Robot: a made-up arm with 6 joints.
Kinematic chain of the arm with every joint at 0, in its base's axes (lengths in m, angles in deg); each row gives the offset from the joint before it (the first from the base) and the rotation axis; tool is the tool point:
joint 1: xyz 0 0 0.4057 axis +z
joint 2: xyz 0.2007 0 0 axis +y
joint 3: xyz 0 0 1.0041 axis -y
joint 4: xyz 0 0 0.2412 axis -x
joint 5: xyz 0.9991 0 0 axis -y
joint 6: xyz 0.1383 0 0 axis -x
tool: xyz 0 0 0
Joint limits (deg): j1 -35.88..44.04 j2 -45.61..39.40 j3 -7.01..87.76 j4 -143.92..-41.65 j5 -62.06..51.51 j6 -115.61..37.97
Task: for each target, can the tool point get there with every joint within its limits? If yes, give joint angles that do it. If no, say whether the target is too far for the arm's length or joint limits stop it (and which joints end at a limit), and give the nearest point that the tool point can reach.
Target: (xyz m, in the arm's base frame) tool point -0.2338 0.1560 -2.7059
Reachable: no: too far | nearest point 1.1513 1.2264 0.5144 | short by 3.665 m
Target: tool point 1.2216 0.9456 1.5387
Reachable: yes | joints 34.47 14.39 13.19 -56.67 -49.75 -32.91
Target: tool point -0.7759 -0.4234 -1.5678
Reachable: no: joint limits stop it (at a limit: joint 1, joint 2, joint 3, joint 4, joint 5) | nearest point 1.3381 -1.0466 0.5016 | short by 3.023 m
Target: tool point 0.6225 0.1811 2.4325
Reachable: yes | joints 13.77 -5.32 44.83 -94.67 -11.60 22.27
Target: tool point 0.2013 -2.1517 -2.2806
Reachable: no: too far | nearest point 1.3380 -1.0472 0.5019 | short by 3.202 m
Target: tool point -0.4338 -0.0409 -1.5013
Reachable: no: joint limits stop it (at a limit: joint 1, joint 2, joint 3, joint 4, joint 5) | nearest point 1.3381 -1.0466 0.5016 | short by 2.857 m
